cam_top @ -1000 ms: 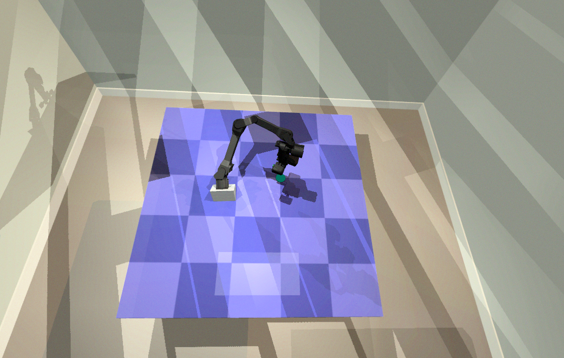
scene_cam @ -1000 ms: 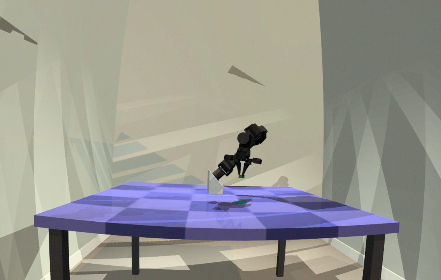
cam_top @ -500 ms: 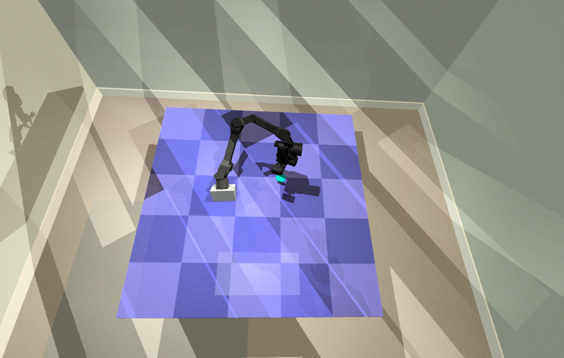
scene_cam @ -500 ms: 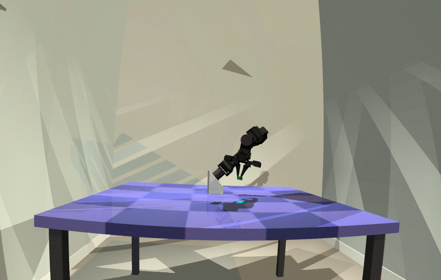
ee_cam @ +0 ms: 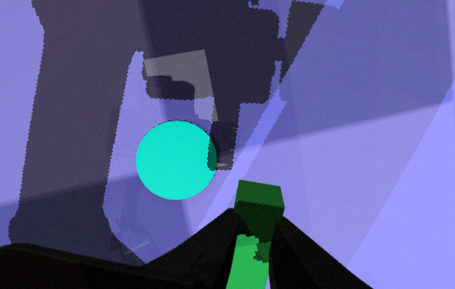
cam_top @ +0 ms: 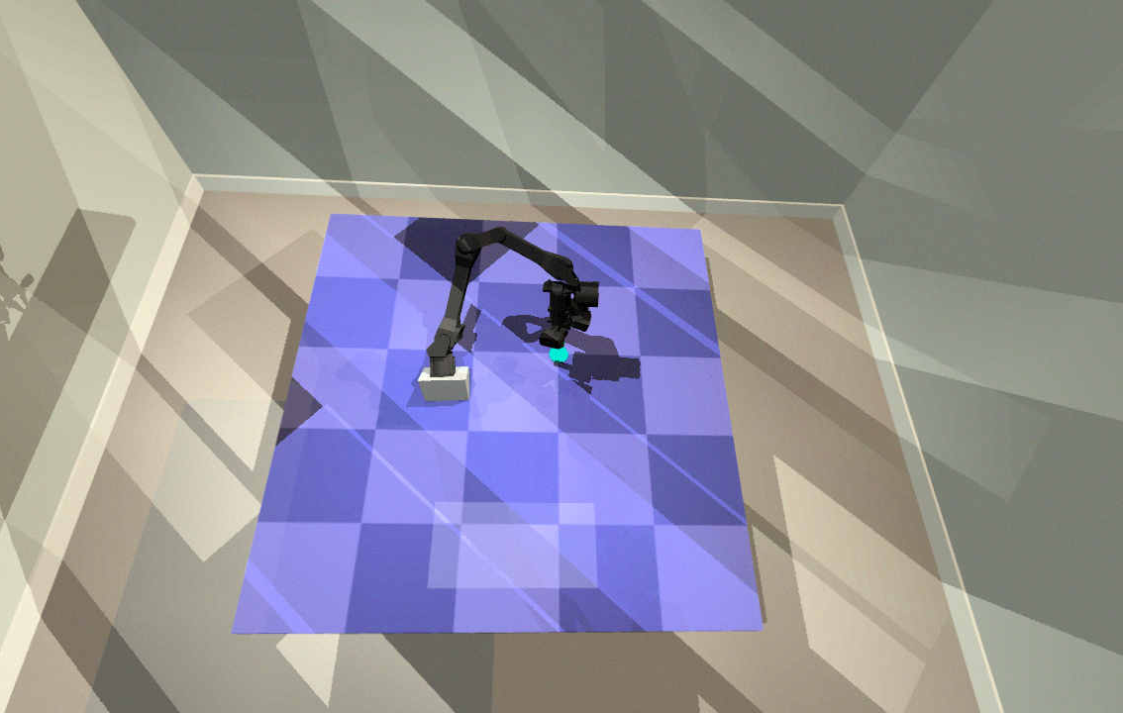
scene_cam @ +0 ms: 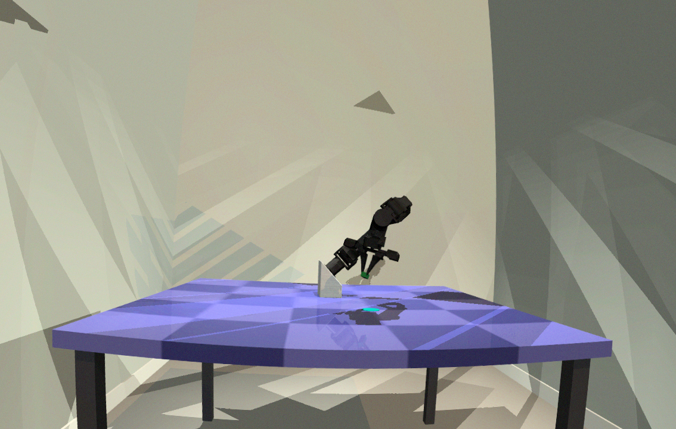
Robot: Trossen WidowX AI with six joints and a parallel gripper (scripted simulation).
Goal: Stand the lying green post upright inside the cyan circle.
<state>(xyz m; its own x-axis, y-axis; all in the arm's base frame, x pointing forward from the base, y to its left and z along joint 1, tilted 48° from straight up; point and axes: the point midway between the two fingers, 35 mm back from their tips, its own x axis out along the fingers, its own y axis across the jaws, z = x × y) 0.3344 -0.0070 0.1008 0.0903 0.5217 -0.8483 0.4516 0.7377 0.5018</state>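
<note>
The cyan circle lies 1 cm ahead of my gripper tip, 2 cm to the left of it and 12 cm below it. Also, from my gripper tip: green post (2 cm behind, 1 cm to the left).
</note>
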